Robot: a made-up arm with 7 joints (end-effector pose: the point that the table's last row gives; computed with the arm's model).
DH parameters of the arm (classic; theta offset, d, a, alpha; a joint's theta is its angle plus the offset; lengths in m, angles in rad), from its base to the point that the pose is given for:
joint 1: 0 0.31 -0.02 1.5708
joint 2: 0 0.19 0.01 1.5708
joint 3: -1.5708 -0.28 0 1.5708
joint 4: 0 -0.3 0.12 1.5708
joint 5: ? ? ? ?
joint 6: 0 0.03 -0.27 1.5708
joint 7: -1.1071 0 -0.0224 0
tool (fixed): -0.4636 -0.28 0 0
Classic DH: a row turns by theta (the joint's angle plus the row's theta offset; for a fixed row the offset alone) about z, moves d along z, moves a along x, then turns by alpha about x.
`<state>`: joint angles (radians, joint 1 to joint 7).
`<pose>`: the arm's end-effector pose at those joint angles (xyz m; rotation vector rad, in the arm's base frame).
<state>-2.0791 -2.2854 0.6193 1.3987 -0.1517 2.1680 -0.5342</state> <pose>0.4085 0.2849 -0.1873 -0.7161 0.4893 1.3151</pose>
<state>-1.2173 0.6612 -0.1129 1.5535 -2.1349 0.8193 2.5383</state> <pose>0.1435 -0.0436 0.5687 -0.7596 0.5856 -1.4805</pose>
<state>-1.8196 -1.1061 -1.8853 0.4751 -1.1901 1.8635 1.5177</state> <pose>-0.0094 -0.4019 1.1560 -0.0028 1.3833 0.6394</pose>
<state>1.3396 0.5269 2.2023 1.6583 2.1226 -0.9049 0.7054</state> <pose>0.0383 -0.3119 0.6231 1.4161 1.5630 1.0599</pose>
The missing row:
joint 5: 0 0.27 0.35 -1.5708
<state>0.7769 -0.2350 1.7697 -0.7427 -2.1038 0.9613 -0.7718</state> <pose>0.3255 -0.3345 0.9652 0.0945 -1.6358 2.2435</pose>
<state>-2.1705 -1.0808 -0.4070 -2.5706 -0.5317 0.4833 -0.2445</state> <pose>-0.4001 -0.1149 0.1432 -2.4784 0.6204 0.8017</pose>
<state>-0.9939 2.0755 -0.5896 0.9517 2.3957 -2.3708 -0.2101</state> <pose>-0.6378 0.4010 -0.1776 0.1532 0.4914 -1.2530</pose>
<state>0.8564 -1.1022 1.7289 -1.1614 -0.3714 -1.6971 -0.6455</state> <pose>1.1633 0.2475 0.5855 1.8846 -0.5817 -1.1508</pose>
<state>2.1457 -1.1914 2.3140 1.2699 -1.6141 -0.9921 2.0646</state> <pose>0.6158 0.2863 0.8654 -2.6611 -0.5275 0.6068</pose>
